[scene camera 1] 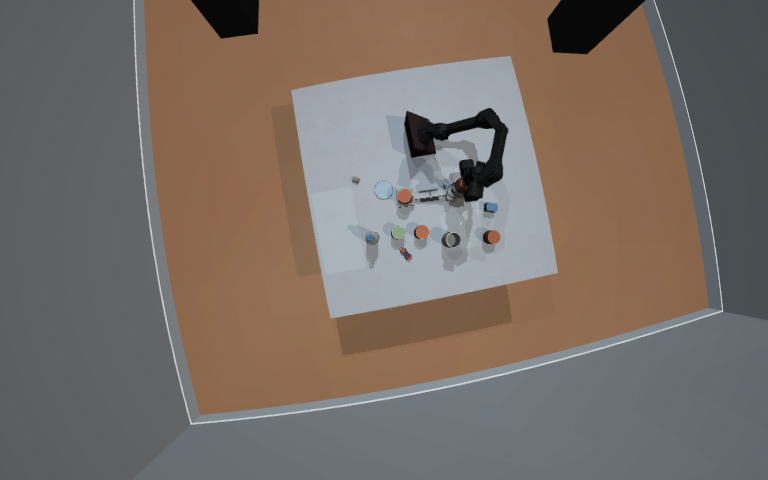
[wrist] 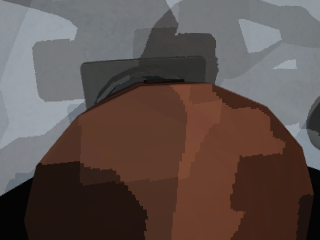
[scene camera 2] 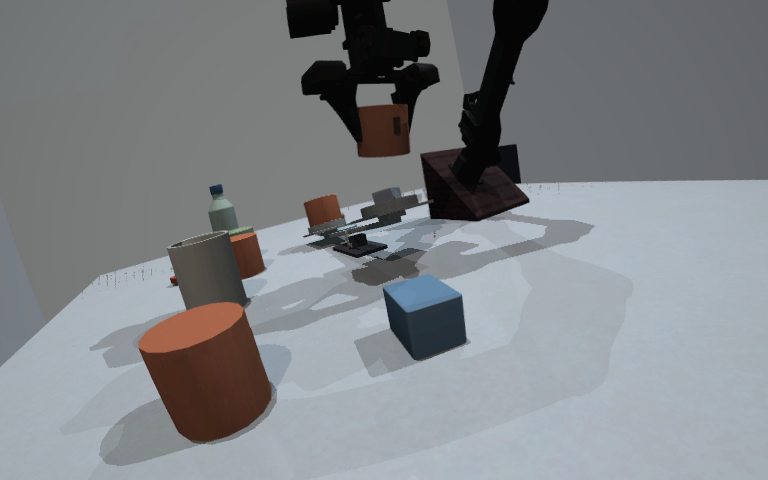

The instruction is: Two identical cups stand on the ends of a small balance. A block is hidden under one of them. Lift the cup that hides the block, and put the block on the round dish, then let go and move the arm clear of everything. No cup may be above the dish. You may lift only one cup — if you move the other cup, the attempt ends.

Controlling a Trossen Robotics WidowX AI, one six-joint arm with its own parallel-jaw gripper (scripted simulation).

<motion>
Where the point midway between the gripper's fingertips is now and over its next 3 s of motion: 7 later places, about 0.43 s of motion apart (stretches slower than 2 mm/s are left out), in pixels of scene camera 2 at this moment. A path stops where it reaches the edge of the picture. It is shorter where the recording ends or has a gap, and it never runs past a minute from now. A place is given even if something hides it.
The gripper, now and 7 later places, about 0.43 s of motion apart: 383, 139; 399, 150; 464, 183; 493, 204; 497, 225; 498, 235; 495, 211; 483, 188
</motion>
